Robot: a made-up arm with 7 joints.
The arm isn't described. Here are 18 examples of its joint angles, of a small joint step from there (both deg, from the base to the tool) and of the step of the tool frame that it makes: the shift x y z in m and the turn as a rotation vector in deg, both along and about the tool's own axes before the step.
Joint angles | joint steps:
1: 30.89 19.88 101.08 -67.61 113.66 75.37 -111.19 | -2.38 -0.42 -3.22 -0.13 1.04 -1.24 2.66
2: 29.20 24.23 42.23 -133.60 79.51 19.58 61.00 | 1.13 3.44 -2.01 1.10 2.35 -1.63 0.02
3: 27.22 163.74 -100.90 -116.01 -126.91 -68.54 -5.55 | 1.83 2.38 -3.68 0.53 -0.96 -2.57 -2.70
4: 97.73 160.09 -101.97 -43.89 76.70 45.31 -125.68 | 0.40 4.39 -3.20 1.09 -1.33 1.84 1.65
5: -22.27 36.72 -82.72 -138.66 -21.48 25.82 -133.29 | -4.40 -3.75 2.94 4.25 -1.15 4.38 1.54
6: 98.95 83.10 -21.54 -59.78 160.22 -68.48 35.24 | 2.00 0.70 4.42 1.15 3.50 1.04 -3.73
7: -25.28 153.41 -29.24 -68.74 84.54 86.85 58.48 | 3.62 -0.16 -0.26 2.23 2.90 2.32 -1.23
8: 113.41 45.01 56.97 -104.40 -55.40 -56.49 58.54 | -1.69 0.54 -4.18 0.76 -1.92 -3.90 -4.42
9: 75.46 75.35 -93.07 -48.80 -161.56 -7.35 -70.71 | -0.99 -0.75 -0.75 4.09 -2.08 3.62 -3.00
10: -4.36 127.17 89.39 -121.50 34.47 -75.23 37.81 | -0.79 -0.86 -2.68 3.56 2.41 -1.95 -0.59
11: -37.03 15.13 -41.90 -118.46 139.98 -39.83 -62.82 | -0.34 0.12 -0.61 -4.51 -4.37 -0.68 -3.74
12: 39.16 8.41 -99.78 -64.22 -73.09 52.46 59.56 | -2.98 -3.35 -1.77 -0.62 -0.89 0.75 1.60
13: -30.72 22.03 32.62 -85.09 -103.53 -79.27 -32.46 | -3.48 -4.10 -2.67 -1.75 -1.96 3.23 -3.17
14: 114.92 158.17 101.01 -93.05 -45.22 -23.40 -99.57 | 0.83 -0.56 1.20 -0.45 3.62 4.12 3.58
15: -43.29 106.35 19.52 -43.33 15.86 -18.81 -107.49 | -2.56 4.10 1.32 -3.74 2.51 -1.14 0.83
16: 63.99 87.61 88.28 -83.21 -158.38 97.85 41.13 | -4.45 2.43 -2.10 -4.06 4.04 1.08 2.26
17: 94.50 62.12 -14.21 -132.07 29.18 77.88 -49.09 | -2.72 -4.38 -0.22 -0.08 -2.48 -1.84 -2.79
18: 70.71 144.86 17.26 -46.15 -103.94 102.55 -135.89 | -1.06 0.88 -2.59 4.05 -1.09 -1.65 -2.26
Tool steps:
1: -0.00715 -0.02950 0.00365 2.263 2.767 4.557
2: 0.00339 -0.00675 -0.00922 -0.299 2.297 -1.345
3: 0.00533 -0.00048 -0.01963 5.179 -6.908 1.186
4: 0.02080 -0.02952 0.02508 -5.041 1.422 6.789
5: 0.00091 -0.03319 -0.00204 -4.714 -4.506 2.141
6: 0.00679 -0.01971 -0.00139 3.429 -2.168 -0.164
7: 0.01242 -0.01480 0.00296 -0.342 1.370 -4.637
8: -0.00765 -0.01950 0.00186 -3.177 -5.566 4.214
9: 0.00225 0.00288 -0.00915 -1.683 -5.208 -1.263
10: 0.00859 0.01427 0.00673 2.398 0.027 -3.697
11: 0.01614 -0.00014 0.01254 -3.278 -6.774 2.343
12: 0.00470 -0.00440 -0.02579 5.421 -2.233 1.375
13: -0.03690 -0.02331 -0.02569 -2.339 -2.285 -6.071
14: -0.00059 0.00938 -0.00266 -1.279 5.531 6.787
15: -0.05249 -0.00981 0.01469 0.474 6.411 -6.398
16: 0.01102 -0.02361 -0.03622 -4.926 7.772 -3.943
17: 0.00558 -0.00202 -0.01227 5.285 -1.978 -3.377
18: 0.00483 0.00868 -0.02053 -5.787 -1.593 -4.608
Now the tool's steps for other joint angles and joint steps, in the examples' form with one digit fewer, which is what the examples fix.
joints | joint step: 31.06 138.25 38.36 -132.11 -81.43 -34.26 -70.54 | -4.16 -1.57 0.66 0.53 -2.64 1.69 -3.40
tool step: 0.0084 0.0165 0.0198 -4.54 -8.26 3.11
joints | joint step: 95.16 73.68 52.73 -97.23 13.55 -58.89 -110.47 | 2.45 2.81 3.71 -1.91 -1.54 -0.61 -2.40
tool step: -0.0167 -0.0283 0.0075 2.71 -4.25 -5.65
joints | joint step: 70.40 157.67 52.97 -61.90 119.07 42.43 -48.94 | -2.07 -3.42 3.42 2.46 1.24 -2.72 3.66
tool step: -0.0126 0.0396 0.0223 11.84 4.39 2.59
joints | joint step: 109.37 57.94 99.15 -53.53 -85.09 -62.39 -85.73 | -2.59 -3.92 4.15 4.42 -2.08 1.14 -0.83
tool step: 0.0363 0.0394 -0.0367 0.28 4.31 8.55
